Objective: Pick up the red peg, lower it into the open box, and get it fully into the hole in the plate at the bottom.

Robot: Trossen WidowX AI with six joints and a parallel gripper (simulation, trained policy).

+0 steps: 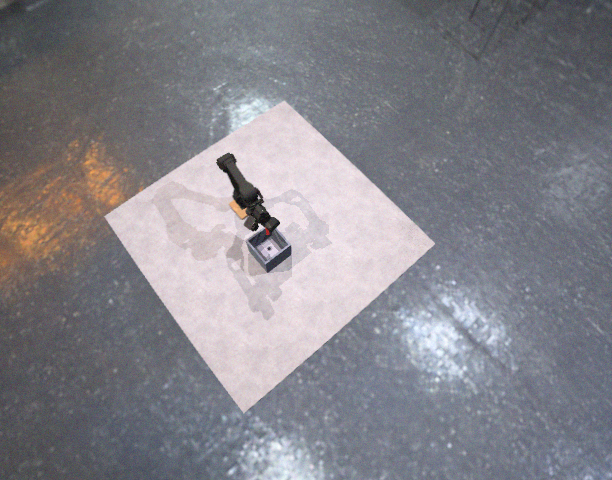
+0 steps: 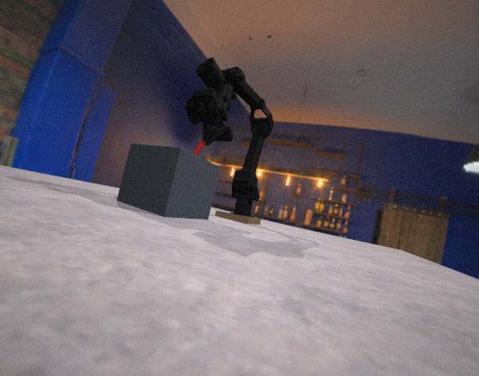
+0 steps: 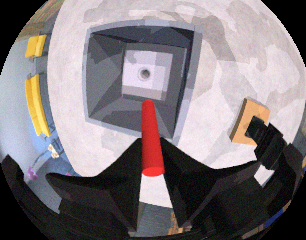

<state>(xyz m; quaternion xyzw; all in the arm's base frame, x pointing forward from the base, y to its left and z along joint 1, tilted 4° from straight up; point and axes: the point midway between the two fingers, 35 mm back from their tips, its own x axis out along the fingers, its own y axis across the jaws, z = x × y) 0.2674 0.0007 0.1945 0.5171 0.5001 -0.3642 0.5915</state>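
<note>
Right now my gripper tip is 10 mm to the left of the red peg. The rest, counted from my gripper tip: light plate 140 mm below, 50 mm ahead, 40 mm to the right.
</note>
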